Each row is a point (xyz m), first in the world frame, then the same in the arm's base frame.
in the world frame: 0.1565 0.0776 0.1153
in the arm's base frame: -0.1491 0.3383 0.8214
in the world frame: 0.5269 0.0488 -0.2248
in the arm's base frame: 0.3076 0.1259 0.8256
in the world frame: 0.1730 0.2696 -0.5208
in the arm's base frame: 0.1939 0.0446 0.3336
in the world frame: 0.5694 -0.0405 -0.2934
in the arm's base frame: 0.3488 0.0192 0.8631
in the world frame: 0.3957 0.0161 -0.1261
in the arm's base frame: 0.1433 0.1553 0.8384
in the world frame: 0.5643 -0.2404 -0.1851
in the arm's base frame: 0.2418 -0.0519 1.0508
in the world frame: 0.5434 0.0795 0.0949
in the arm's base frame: 0.1919 0.3681 1.0028
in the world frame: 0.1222 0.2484 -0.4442
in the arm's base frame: 0.1113 0.0761 0.3666
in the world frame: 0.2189 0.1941 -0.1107
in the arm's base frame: 0.0347 0.2750 0.6460
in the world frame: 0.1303 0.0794 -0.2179
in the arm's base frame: -0.0269 0.1093 0.6108
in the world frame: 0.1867 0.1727 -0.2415
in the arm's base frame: 0.0577 0.1668 0.5663
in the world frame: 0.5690 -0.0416 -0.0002
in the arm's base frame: 0.2213 0.2185 1.0363
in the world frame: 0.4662 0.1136 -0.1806
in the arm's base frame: 0.2545 0.1962 0.7801
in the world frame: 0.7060 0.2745 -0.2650
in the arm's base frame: 0.5415 0.2811 0.7493
